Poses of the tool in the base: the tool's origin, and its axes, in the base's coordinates. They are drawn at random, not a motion.
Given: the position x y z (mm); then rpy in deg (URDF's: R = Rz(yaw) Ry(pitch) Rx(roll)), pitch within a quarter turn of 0, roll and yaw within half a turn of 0.
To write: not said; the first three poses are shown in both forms.
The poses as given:
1: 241, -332, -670, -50.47, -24.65, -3.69
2: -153, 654, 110, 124.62, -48.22, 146.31
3: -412, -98, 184, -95.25, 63.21, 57.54
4: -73, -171, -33, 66.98, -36.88, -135.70
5: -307, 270, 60, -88.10, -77.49, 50.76
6: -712, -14, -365, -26.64, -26.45, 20.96
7: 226, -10, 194, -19.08, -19.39, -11.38
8: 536, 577, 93, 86.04, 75.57, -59.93
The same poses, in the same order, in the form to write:
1: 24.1, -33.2, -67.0, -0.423, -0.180, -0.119, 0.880
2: -15.3, 65.4, 11.0, -0.416, -0.719, -0.511, 0.223
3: -41.2, -9.8, 18.4, -0.722, 0.007, 0.616, 0.317
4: -7.3, -17.1, -3.3, -0.047, -0.584, -0.667, 0.460
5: -30.7, 27.0, 6.0, -0.297, -0.639, -0.153, 0.693
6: -71.2, -1.4, -36.5, -0.180, -0.260, 0.120, 0.941
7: 22.6, -1.0, 19.4, -0.179, -0.149, -0.124, 0.965
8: 53.6, 57.7, 9.3, 0.691, 0.119, -0.651, 0.292
